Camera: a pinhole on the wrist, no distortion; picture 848 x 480 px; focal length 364.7 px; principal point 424.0 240.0 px. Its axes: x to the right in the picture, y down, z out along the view. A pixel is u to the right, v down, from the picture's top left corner.
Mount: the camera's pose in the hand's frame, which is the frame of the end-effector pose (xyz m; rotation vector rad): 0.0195 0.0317 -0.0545 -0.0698 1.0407 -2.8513
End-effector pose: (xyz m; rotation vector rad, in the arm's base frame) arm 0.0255 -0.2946 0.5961 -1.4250 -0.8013 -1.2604
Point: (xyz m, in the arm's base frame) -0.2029 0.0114 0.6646
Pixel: 499.7 296.9
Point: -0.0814 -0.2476 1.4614
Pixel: outside the picture
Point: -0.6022 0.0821 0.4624
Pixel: 689.0 452.0
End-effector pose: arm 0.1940 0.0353 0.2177 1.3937 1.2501 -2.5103
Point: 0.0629 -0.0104 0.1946
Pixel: 296.0 55.2
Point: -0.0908 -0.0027 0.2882
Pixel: 349.8 164.4
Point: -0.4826 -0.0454 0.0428
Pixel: 96.7 85.2
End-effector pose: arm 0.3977 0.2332 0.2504 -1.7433 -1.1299 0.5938
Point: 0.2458 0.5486 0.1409
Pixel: 225.7 23.7
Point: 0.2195 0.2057 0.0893
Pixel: outside the picture
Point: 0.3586 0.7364 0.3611
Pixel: 39.9 268.1
